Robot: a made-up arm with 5 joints.
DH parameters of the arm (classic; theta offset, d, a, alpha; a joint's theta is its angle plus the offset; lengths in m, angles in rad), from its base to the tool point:
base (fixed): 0 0 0.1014 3.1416
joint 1: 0 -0.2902 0.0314 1.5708
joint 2: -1.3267 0 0.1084 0
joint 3: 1.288 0 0.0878 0
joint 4: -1.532 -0.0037 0 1.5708
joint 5: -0.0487 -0.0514 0 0
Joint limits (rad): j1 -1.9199..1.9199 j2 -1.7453..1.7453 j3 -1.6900..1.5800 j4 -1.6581..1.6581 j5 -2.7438..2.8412
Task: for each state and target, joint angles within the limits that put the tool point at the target. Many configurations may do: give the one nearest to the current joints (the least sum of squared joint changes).
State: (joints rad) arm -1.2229 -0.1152 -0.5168 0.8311 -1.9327
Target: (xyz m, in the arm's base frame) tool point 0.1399 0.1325 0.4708
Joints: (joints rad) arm -1.3148 -0.2397 -0.6186 0.7883 -1.9327
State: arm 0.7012 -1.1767 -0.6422 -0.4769 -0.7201
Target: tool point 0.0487 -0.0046 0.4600
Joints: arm -0.0170 -1.5088 0.1941 -0.2514 -0.7201
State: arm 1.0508 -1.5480 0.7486 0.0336 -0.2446
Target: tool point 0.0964 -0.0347 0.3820
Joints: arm 1.6082 -1.7262 1.0509 0.1739 -0.2446
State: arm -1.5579 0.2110 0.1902 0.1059 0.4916
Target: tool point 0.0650 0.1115 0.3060
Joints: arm -1.9179 -0.3340 0.9088 0.5944 0.4916
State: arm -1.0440 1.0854 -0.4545 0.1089 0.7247
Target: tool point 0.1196 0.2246 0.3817
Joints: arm -1.5064 0.2981 -0.3506 0.2355 0.7247
